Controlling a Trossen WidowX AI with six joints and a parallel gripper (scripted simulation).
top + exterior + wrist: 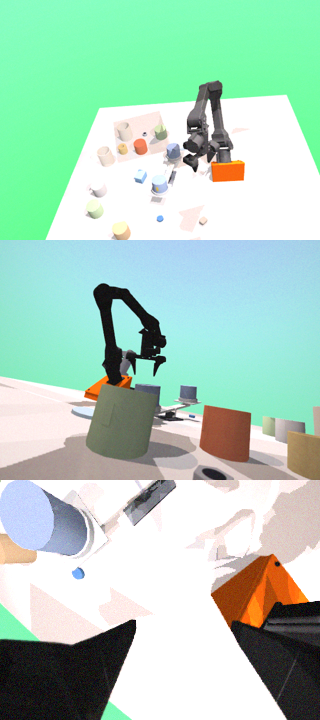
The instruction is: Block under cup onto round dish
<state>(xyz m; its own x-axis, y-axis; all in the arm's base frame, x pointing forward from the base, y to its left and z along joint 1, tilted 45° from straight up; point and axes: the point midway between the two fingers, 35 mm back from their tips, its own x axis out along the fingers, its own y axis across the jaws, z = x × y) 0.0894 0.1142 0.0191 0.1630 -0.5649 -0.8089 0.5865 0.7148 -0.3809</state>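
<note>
Right now my gripper tip is 17 cm short of the grey block, 17 cm to the left of it and 11 cm above it. From my gripper tip the other things lie so: beige pebble 1 cm behind, 19 cm to the left, 14 cm below; then balance 19 cm ahead, 4 cm to the right, 11 cm below; then blue disc 19 cm ahead, 19 cm to the left, 14 cm below.
</note>
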